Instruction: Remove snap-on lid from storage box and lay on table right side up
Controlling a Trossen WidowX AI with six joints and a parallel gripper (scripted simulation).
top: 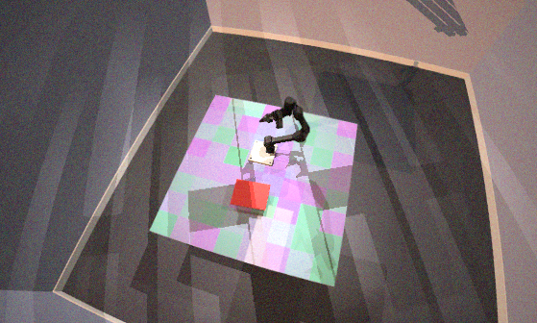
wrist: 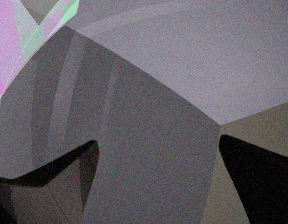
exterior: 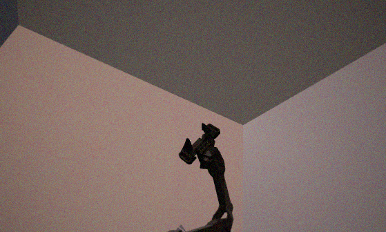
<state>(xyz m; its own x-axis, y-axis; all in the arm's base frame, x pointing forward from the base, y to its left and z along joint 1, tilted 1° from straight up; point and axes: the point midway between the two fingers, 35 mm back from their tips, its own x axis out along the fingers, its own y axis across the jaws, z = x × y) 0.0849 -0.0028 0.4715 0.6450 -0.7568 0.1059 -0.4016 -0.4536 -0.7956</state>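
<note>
Now: the red lid 320 mm ahead of my gripper tip, 30 mm to the right of it and 410 mm below it. The rest, counted from my gripper tip: storage box (320 mm ahead, 30 mm to the right, 450 mm below).
</note>
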